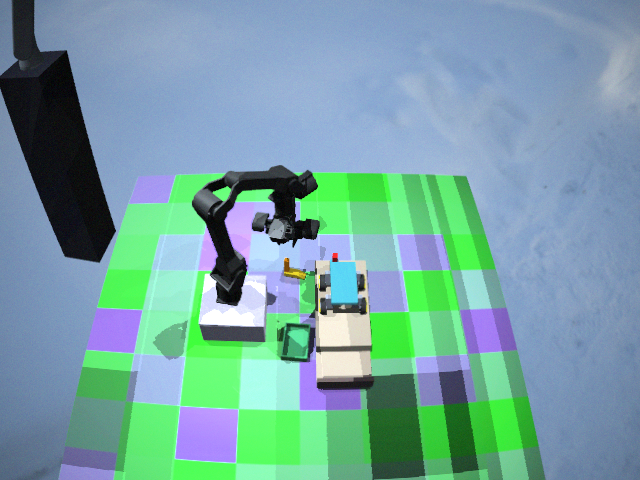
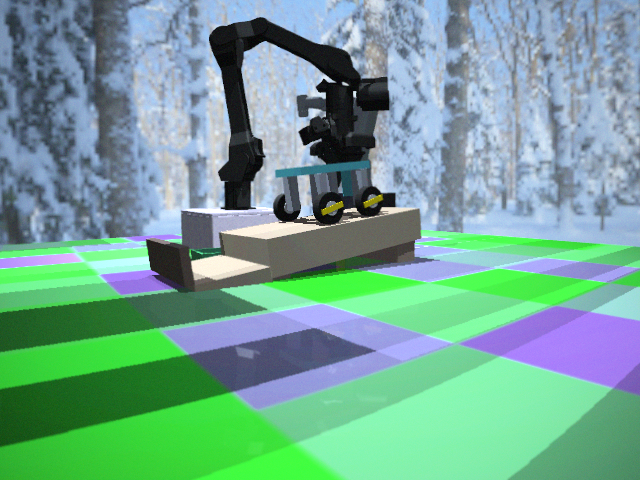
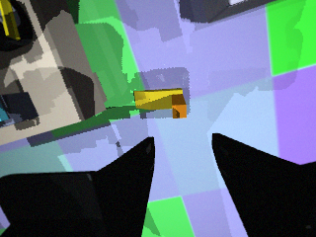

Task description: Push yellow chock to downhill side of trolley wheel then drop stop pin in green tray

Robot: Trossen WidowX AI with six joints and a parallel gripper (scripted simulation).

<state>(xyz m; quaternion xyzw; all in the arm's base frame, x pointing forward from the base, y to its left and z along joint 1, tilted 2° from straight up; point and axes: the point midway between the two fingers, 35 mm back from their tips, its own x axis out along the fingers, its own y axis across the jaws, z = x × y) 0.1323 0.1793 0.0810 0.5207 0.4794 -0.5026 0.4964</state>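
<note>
Right now the yellow chock is 2 cm ahead of my gripper tip and 10 cm below it. Round my gripper tip: beige ramp: 18 cm ahead, 13 cm to the right, 8 cm below; trolley: 18 cm ahead, 13 cm to the right, 2 cm below; red-headed stop pin: 15 cm ahead, 4 cm to the right.
</note>
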